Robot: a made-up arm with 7 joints.
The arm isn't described. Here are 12 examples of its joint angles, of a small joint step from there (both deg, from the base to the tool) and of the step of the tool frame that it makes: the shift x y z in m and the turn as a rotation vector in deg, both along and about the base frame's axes.
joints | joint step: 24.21 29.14 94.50 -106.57 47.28 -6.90 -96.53 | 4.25 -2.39 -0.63 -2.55 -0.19 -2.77 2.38
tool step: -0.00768 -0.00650 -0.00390 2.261 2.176 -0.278
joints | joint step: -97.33 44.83 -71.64 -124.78 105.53 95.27 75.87 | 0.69 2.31 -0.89 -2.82 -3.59 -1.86 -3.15
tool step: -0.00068 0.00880 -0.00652 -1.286 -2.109 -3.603
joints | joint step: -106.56 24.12 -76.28 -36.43 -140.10 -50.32 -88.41 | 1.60 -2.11 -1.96 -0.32 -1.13 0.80 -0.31
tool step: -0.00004 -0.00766 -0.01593 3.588 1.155 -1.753
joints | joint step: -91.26 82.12 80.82 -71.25 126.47 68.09 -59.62 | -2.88 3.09 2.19 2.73 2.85 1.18 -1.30
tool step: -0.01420 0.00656 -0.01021 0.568 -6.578 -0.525
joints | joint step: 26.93 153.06 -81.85 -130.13 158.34 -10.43 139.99 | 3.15 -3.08 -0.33 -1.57 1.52 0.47 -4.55
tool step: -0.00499 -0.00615 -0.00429 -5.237 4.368 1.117
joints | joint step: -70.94 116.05 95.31 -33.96 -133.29 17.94 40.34 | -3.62 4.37 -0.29 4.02 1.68 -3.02 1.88
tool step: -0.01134 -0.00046 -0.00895 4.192 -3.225 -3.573
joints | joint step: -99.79 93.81 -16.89 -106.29 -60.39 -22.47 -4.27 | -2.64 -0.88 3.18 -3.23 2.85 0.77 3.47
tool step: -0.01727 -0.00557 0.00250 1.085 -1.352 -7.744
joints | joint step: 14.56 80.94 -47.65 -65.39 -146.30 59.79 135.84 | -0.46 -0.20 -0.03 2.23 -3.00 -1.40 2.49
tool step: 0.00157 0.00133 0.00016 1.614 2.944 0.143
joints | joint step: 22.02 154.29 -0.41 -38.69 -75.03 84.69 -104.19 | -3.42 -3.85 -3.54 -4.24 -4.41 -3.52 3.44
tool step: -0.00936 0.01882 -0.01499 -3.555 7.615 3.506
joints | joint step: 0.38 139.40 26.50 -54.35 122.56 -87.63 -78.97 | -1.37 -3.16 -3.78 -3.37 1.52 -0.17 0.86
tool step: 0.00218 0.01242 -0.01546 -2.342 3.313 -1.404
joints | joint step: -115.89 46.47 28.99 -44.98 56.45 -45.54 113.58 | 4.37 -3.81 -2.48 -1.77 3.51 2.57 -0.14
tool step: 0.02075 -0.02064 -0.01721 5.041 4.832 -4.179
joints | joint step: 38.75 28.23 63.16 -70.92 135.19 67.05 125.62 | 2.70 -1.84 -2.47 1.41 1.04 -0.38 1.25
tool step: -0.00954 -0.00363 -0.00992 -5.275 2.175 2.054
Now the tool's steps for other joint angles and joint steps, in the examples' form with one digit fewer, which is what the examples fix.
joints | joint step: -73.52 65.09 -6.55 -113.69 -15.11 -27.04 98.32 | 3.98 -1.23 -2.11 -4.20 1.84 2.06 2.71
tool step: 0.0039 -0.0133 -0.0281 2.44 7.87 -3.64
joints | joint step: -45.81 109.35 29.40 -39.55 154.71 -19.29 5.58 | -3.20 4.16 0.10 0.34 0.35 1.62 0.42
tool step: -0.0232 -0.0101 0.0124 3.77 -3.92 0.59
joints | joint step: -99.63 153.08 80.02 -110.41 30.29 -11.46 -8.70 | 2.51 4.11 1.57 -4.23 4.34 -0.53 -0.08
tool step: 0.0127 -0.0317 -0.0001 2.29 2.47 9.94
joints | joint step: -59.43 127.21 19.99 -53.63 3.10 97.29 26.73 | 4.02 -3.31 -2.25 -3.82 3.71 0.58 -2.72
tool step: 0.0259 0.0003 -0.0030 -0.22 9.72 -4.94
